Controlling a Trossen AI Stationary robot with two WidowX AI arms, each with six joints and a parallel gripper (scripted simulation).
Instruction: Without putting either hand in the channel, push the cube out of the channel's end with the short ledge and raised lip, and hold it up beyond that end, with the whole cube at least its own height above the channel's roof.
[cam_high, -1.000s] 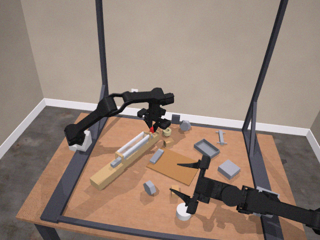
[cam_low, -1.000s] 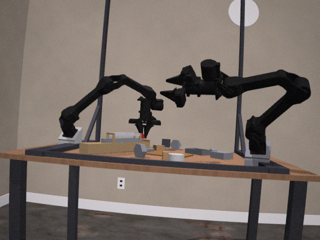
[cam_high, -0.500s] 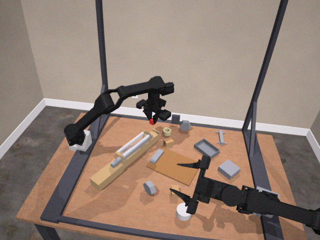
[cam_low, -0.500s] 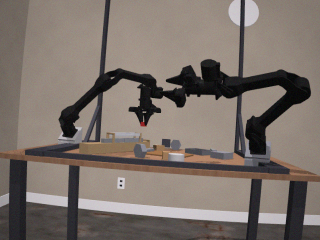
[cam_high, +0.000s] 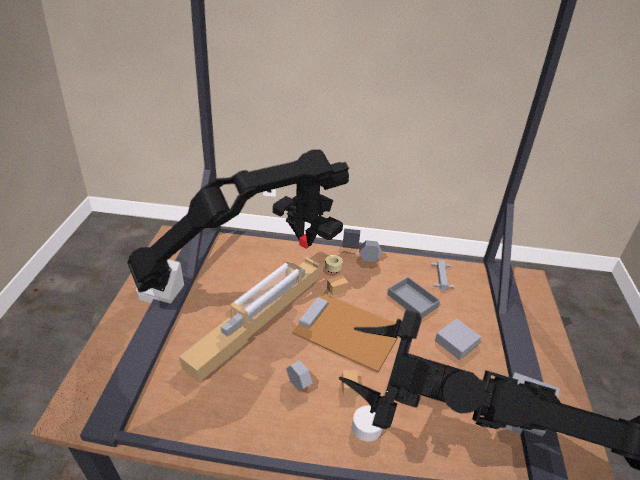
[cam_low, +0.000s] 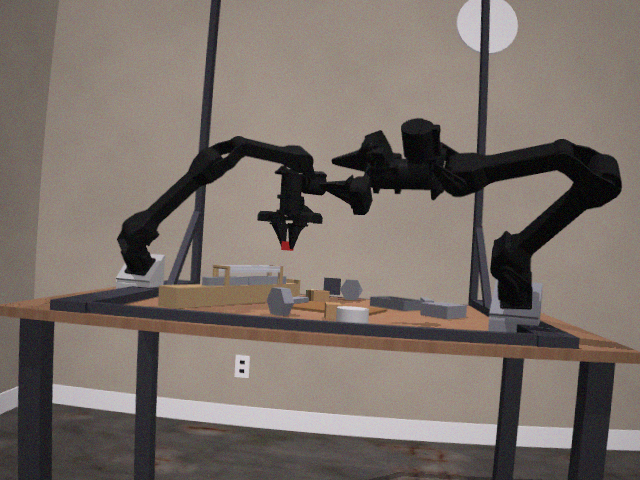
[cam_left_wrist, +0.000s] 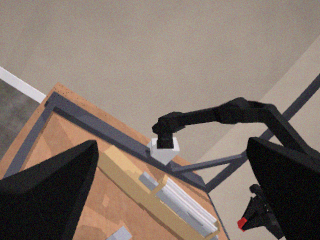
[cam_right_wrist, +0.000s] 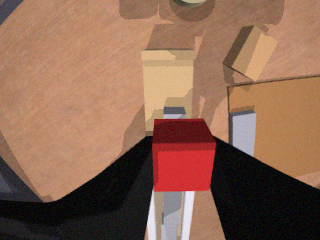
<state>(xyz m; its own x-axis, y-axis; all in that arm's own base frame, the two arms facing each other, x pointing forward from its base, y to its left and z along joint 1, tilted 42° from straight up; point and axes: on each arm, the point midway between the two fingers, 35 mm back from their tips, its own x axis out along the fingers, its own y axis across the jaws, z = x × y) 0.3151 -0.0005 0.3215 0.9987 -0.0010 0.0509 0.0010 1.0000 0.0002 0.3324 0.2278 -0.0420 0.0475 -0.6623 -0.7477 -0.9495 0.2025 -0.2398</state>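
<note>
My right hand is 30 mm above the red cube. The rest, counted from my right hand: grey block: 40 mm ahead, 440 mm to the left, 160 mm below; grey tray: 60 mm behind, 300 mm to the left, 170 mm below.
</note>
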